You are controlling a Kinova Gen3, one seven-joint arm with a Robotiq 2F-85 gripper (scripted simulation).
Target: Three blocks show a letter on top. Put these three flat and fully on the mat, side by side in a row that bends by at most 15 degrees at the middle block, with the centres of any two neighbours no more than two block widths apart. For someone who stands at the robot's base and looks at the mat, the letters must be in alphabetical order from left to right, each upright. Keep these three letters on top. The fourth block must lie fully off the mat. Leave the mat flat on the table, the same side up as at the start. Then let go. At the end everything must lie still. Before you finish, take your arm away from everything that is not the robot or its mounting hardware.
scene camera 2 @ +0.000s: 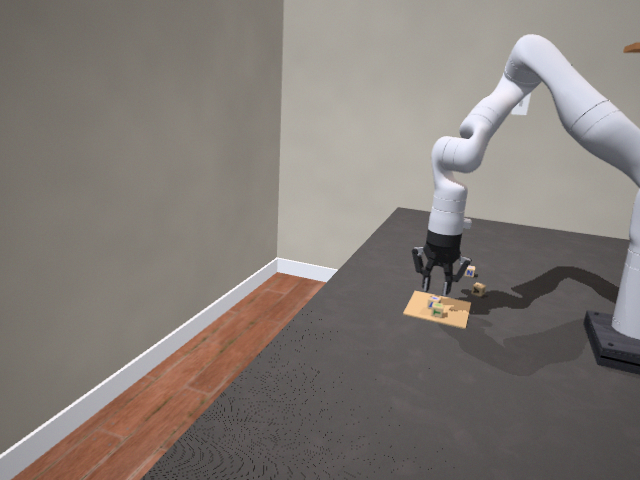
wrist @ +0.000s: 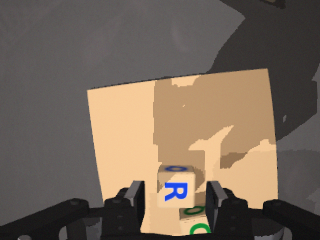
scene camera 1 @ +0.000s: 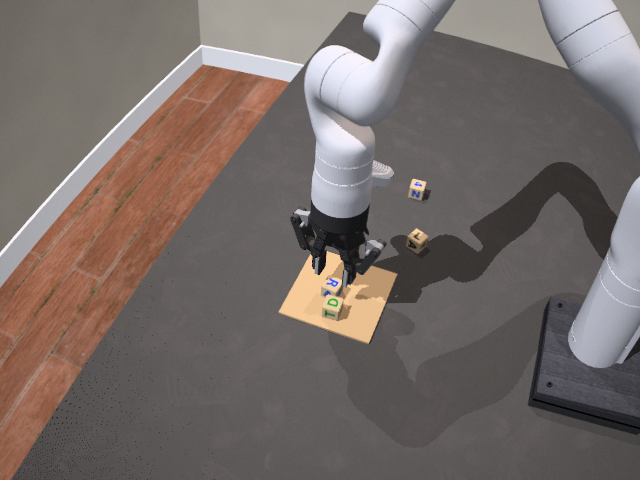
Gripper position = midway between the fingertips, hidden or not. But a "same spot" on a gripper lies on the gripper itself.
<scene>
My gripper shows in scene camera 2, in the wrist view (175,196) and in scene camera 1. A tan mat shows in scene camera 2 (456,312), in the wrist view and in scene camera 1. The same spot on the tan mat: (wrist: 222,124) is (scene camera 1: 364,283). One and the same spot on my gripper: (scene camera 2: 449,277) is (scene camera 1: 350,266).
</scene>
